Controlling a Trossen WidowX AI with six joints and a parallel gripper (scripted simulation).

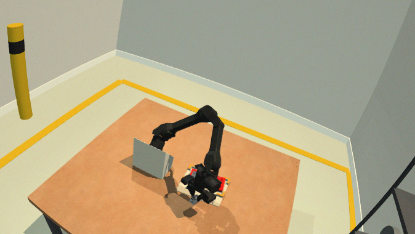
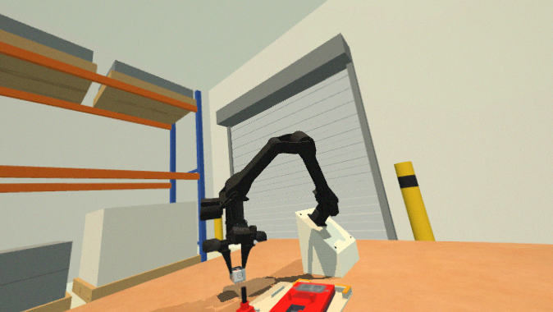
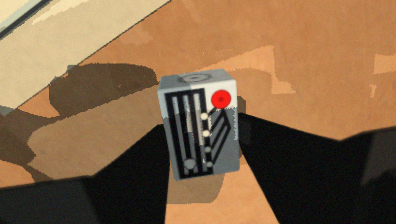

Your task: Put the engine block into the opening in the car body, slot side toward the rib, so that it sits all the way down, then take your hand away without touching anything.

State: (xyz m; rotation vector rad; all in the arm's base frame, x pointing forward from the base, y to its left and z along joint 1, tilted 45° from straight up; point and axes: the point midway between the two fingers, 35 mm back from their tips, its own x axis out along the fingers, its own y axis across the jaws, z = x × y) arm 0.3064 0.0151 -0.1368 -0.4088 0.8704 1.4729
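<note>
The cream fixture plate is 19 cm to the left of my gripper tip, 5 cm below it and 3 cm behind it. From my gripper tip the other things lie so: grey engine block (1 cm below).
</note>
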